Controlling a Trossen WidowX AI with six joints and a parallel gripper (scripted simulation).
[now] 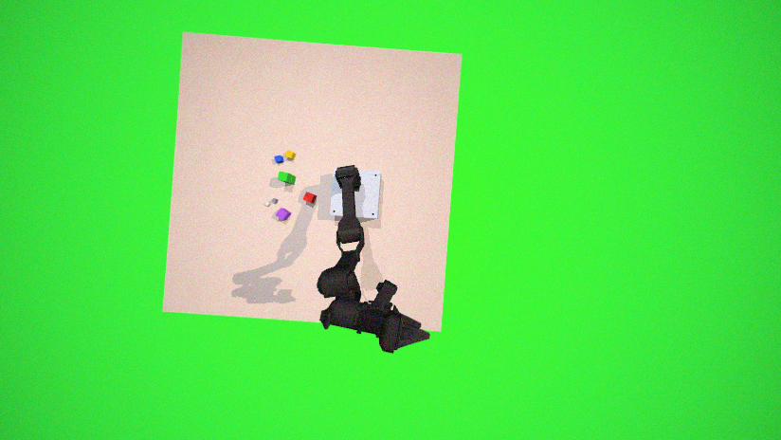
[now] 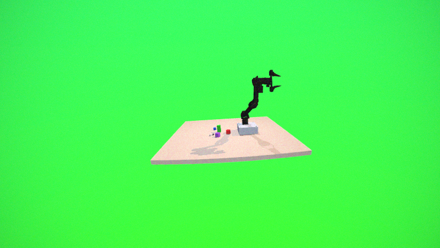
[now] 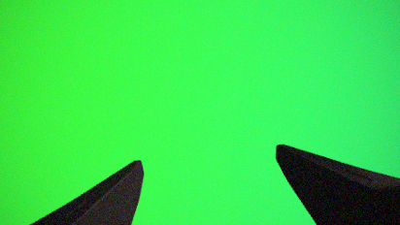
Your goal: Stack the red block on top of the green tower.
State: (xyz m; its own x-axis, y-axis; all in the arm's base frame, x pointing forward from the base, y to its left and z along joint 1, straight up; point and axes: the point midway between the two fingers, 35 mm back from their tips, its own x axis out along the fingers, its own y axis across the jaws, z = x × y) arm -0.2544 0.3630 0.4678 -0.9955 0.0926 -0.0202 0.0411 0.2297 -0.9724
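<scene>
My gripper tip is now 520 mm above the red block, 490 mm short of it and 280 mm to the left of it. The rest, counted from my gripper tip: yellow cube (600 mm ahead, 530 mm below, 470 mm to the right); purple cube (600 mm ahead, 520 mm below, 190 mm to the right); blue cube (650 mm ahead, 530 mm below, 440 mm to the right).
</scene>
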